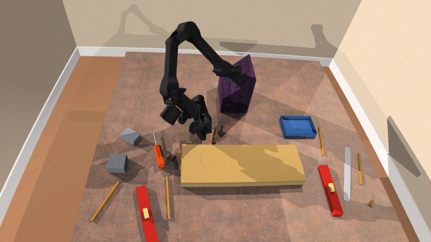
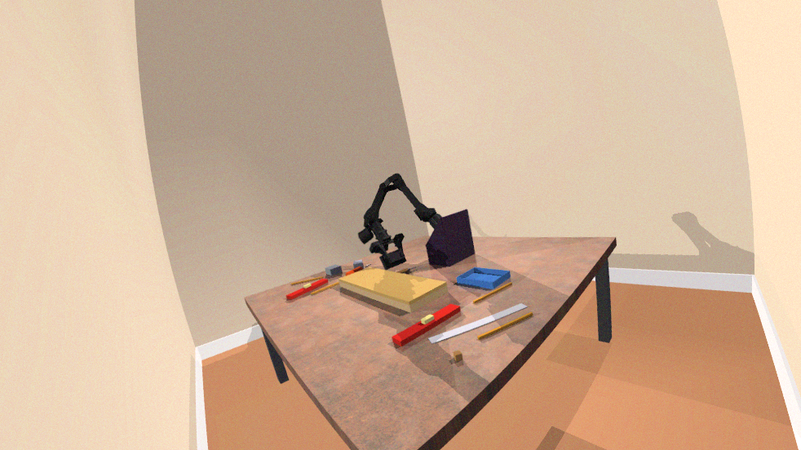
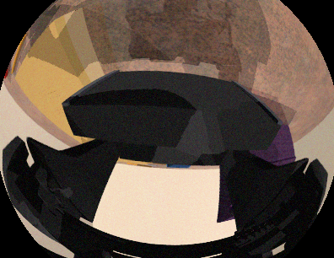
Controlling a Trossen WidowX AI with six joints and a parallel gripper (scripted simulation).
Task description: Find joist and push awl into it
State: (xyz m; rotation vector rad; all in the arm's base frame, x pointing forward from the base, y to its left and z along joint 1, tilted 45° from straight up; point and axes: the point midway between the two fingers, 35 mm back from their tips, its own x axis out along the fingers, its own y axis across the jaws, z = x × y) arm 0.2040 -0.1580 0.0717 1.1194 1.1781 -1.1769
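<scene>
The stud finder is 1 cm behind my gripper tip. From my gripper tip the other things lie so: white strip (17 cm ahead, 66 cm to the left, 8 cm below); blue tray (8 cm behind, 46 cm to the left, 7 cm below); awl (2 cm behind, 4 cm to the left, 7 cm below).
</scene>
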